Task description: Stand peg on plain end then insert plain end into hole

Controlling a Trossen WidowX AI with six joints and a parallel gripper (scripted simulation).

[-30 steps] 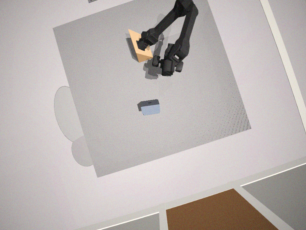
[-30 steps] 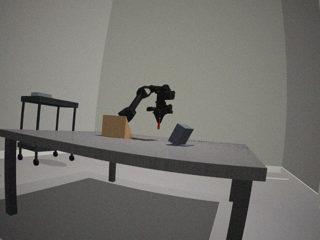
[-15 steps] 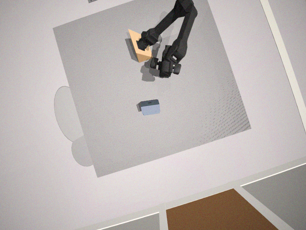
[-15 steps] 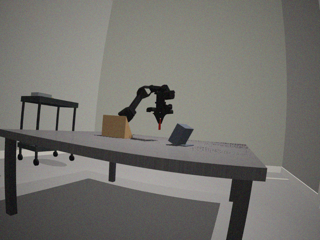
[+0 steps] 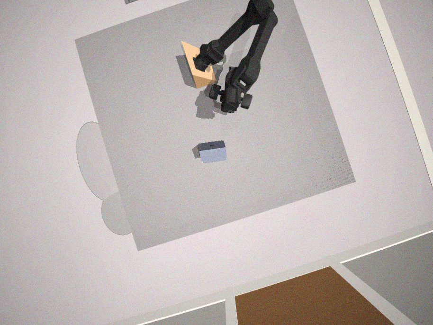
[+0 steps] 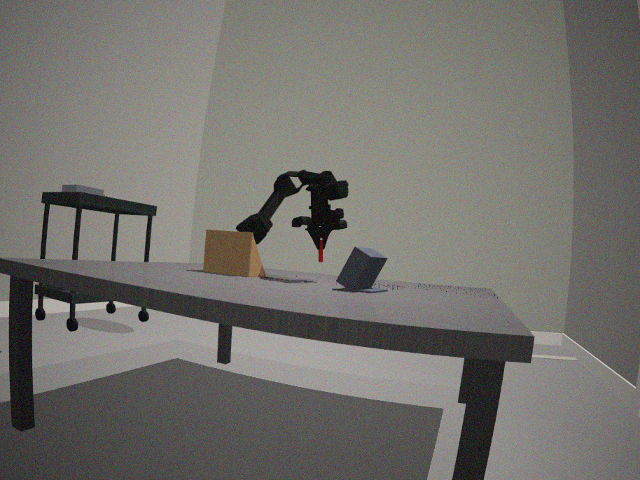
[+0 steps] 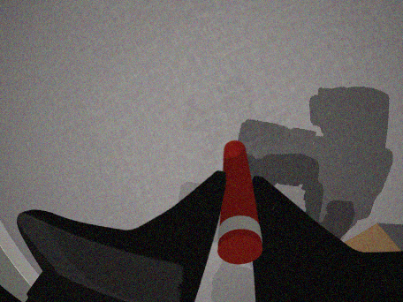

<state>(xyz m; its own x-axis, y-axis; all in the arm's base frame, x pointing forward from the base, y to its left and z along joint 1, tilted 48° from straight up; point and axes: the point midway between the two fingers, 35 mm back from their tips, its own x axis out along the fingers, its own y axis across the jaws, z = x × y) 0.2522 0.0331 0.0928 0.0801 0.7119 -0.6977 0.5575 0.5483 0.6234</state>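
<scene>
Now: gripper tip 19 cm short of the sloped panel, 14 cm to the left of it and 5 cm above it. From my gripper tip the other things lie so: red peg 2 cm above.
</scene>
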